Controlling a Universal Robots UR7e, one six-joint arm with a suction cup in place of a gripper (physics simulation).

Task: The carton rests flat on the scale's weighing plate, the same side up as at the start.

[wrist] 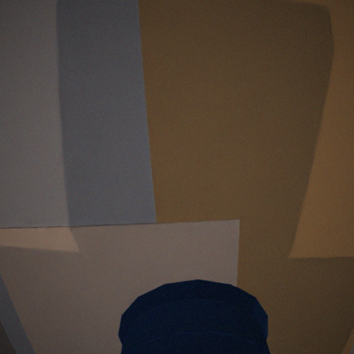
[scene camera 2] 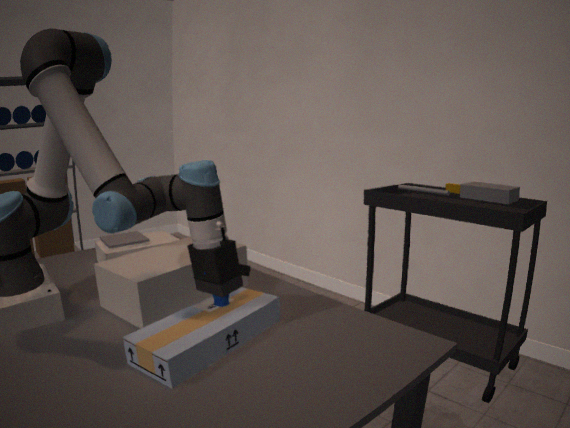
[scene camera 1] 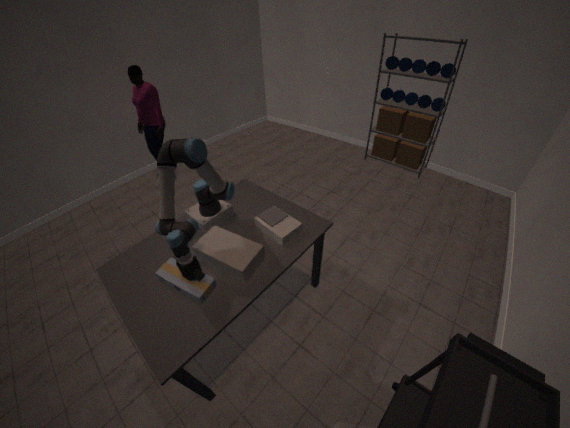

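Where they show: hand, its tool point: (scene camera 2: 223, 307) (scene camera 1: 195, 279); arm's base, origin of its link: (scene camera 2: 17, 284) (scene camera 1: 210, 209).
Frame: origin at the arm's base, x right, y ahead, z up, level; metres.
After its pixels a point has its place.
Observation:
The long grey-white carton (scene camera 1: 166, 268) {x 0.493, y 0.146, z -0.013 m} (scene camera 2: 175, 332) {x 0.481, y 0.184, z -0.013 m} (wrist: 225, 125) with an orange tape stripe lies flat on the table (scene camera 1: 150, 320) {x 0.735, y 0.289, z -0.073 m} (scene camera 2: 310, 370) {x 0.693, y 0.322, z -0.073 m}, tape side up, its side arrows pointing up. My gripper, a blue suction cup (scene camera 2: 221, 300) (wrist: 195, 316), touches the carton's top near the pale label, with suction holding on it. In scene camera 1 the cup is hidden behind the dark tool body. The scale (scene camera 1: 287, 231) {x -0.104, y 0.570, z -0.005 m} (scene camera 2: 165, 239) {x -0.092, y 0.544, z -0.005 m}, a low whitish body with a grey weighing plate (scene camera 1: 274, 215) {x -0.168, y 0.429, z 0.013 m} (scene camera 2: 124, 239) {x -0.142, y 0.410, z 0.013 m}, stands at the far side, apart from the carton.
A large beige box (scene camera 1: 227, 247) {x 0.214, y 0.380, z 0.043 m} (scene camera 2: 145, 272) {x 0.279, y 0.247, z 0.043 m} stands between the carton and the scale, close beside the carton. A dark cart (scene camera 2: 440, 212) stands beyond the table, with a grey block (scene camera 2: 489, 192) on it. A shelf rack (scene camera 1: 425, 39) and a person in pink (scene camera 1: 147, 105) are farther off.

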